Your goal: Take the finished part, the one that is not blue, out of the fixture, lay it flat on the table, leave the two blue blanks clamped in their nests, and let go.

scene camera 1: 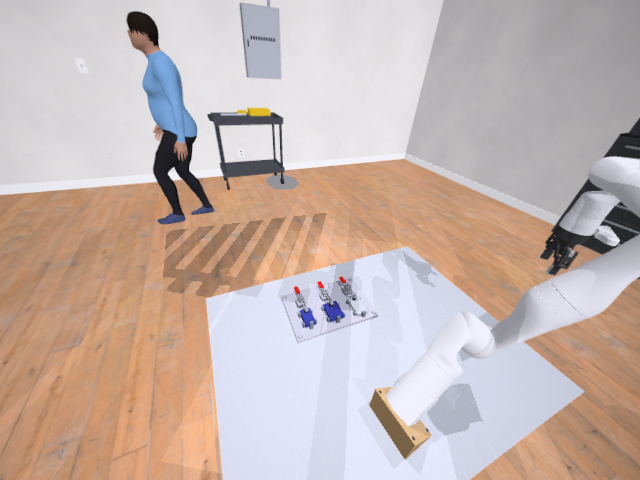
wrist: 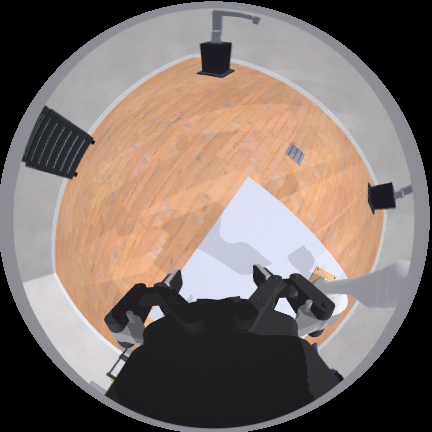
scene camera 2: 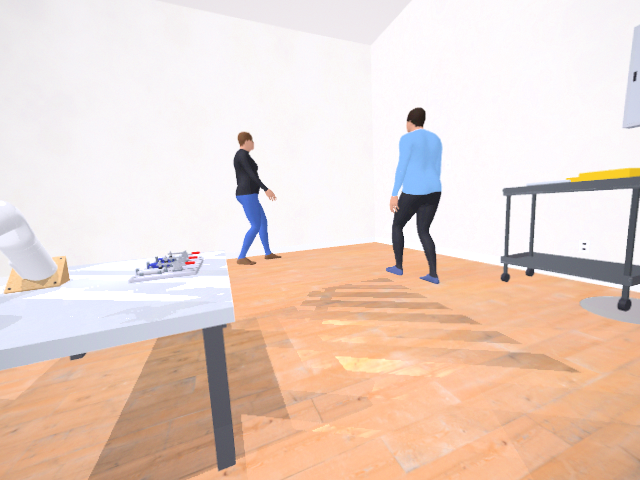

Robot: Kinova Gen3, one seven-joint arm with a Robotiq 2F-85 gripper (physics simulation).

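Pixels of known places: gripper, between the fingertips: [scene camera 1: 546, 266] [wrist: 216, 275]; arm's base, origin of its link: [scene camera 1: 399, 407] [wrist: 320, 285] [scene camera 2: 41, 270].
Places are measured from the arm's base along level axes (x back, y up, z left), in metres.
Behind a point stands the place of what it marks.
Note:
The fixture plate [scene camera 1: 291, 316] @[x -0.457, y -0.046, z 0.123 m] [scene camera 2: 155, 277] @[x -0.389, y -0.052, z -0.210 m] lies on the white table [scene camera 1: 268, 403] @[x -0.213, y -0.062, z 0.311 m] [scene camera 2: 129, 310] @[x -0.358, y -0.062, z -0.553 m] [wrist: 250, 220] @[x 0.095, y -0.062, z -0.517 m]. One blue blank [scene camera 1: 307, 317] @[x -0.406, y -0.021, z 0.078 m] sits in the left nest in scene view 1, and the other blue blank [scene camera 1: 333, 311] @[x -0.386, y -0.025, z -0.029 m] sits in the middle nest. A slim grey part [scene camera 1: 356, 307] @[x -0.362, y -0.031, z -0.128 m], seemingly the finished part, lies in the right nest; its exact outline is too small to tell. Each nest has a red-handled clamp behind it. My gripper [scene camera 1: 550, 262] @[x -0.023, y 0.273, z -0.606 m] [wrist: 216, 275] @[x -0.023, y 0.273, z -0.606 m] is open and empty, high up and well to the right of the fixture in scene view 1.
The arm's wooden base block [scene camera 1: 395, 423] @[x 0.024, y 0.021, z 0.047 m] [scene camera 2: 38, 276] @[x -0.007, y -0.015, z -0.048 m] [wrist: 322, 275] @[x 0.051, y -0.015, z -0.016 m] stands on the table. A person in light blue [scene camera 1: 168, 98] [scene camera 2: 420, 160] and a dark cart [scene camera 1: 250, 119] [scene camera 2: 573, 266] are beyond the table. A person in black [scene camera 2: 247, 173] stands farther back.

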